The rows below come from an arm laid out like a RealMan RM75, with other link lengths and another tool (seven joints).
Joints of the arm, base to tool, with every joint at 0 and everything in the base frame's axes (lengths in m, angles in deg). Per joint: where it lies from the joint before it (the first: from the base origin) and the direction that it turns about. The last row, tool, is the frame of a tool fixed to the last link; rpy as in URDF.
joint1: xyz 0 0 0.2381 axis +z
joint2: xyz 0 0 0 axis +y
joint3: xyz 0 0 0.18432 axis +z
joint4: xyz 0 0 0 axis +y
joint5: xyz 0 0 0.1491 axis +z
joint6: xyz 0 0 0 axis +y
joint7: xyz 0 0 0.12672 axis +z
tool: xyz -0.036 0.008 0.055 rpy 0 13 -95.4
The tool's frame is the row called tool.
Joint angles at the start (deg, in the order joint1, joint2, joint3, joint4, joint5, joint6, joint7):
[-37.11 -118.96 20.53 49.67 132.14 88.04 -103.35]
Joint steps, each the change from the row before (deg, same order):
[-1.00 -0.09 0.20 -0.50 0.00 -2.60 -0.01]
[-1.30 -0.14 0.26 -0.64 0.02 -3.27 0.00]
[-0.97 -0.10 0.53 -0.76 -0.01 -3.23 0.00]
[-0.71 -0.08 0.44 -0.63 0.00 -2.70 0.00]
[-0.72 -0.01 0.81 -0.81 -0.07 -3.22 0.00]
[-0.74 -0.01 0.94 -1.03 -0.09 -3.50 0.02]
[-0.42 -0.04 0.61 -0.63 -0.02 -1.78 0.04]
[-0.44 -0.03 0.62 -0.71 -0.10 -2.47 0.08]
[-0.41 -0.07 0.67 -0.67 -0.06 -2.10 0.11]
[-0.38 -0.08 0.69 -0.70 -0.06 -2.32 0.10]
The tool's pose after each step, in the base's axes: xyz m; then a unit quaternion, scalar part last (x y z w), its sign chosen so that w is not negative. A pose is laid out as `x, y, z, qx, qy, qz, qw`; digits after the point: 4 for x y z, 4 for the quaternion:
-0.1913, 0.2913, 0.0255, -0.2807, -0.8902, -0.3438, 0.1024
-0.1896, 0.3019, 0.0254, -0.2795, -0.8843, -0.3558, 0.1150
-0.1894, 0.3107, 0.0249, -0.2771, -0.8794, -0.3655, 0.1279
-0.1897, 0.3177, 0.0247, -0.2742, -0.8752, -0.3734, 0.1392
-0.1907, 0.3254, 0.0245, -0.2715, -0.8702, -0.3814, 0.1533
-0.1919, 0.3330, 0.0240, -0.2683, -0.8651, -0.3891, 0.1682
-0.1922, 0.3365, 0.0229, -0.2677, -0.8627, -0.3915, 0.1753
-0.1934, 0.3415, 0.0227, -0.2650, -0.8587, -0.3972, 0.1860
-0.1942, 0.3454, 0.0218, -0.2641, -0.8554, -0.4007, 0.1949
-0.1954, 0.3495, 0.0211, -0.2622, -0.8516, -0.4048, 0.2051

